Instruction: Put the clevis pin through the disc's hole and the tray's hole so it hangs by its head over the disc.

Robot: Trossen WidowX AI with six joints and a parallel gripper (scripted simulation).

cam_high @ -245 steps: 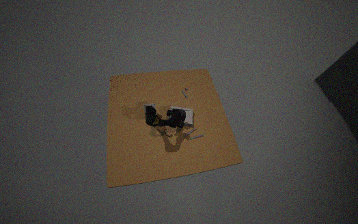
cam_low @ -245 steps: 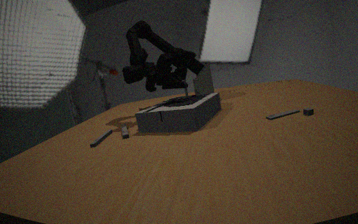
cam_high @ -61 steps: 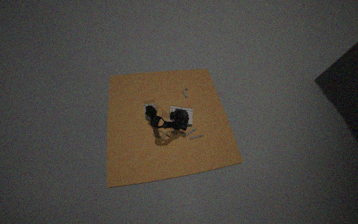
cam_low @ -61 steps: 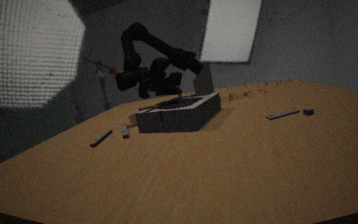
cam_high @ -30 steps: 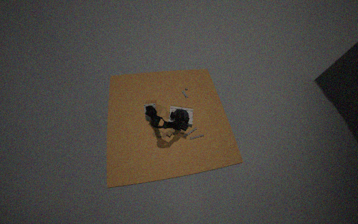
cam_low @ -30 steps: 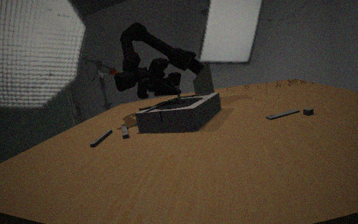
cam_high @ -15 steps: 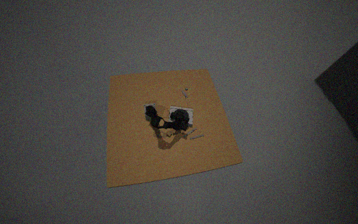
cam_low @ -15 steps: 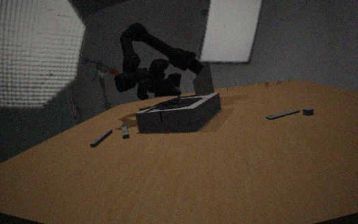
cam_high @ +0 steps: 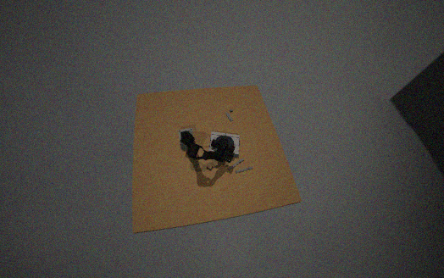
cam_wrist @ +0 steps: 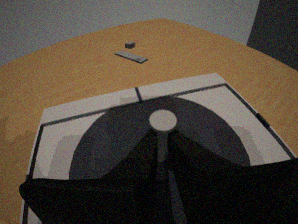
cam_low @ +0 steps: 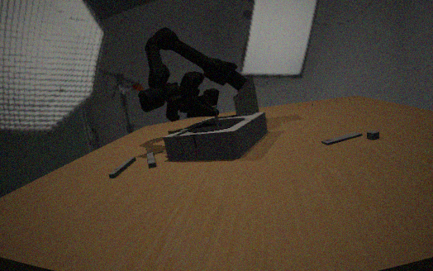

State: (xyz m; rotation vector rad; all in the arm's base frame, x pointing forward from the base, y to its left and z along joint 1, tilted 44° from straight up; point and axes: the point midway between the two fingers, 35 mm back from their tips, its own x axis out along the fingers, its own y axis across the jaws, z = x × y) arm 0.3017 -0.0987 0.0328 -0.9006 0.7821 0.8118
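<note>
The steel clevis pin lies 1 cm below my gripper tip. From my gripper tip the other things lie so: dark aluminium disc: 3 cm below; rimmed steel tray: 4 cm below; small block: 37 cm to the left, 16 cm ahead, 8 cm below.
</note>
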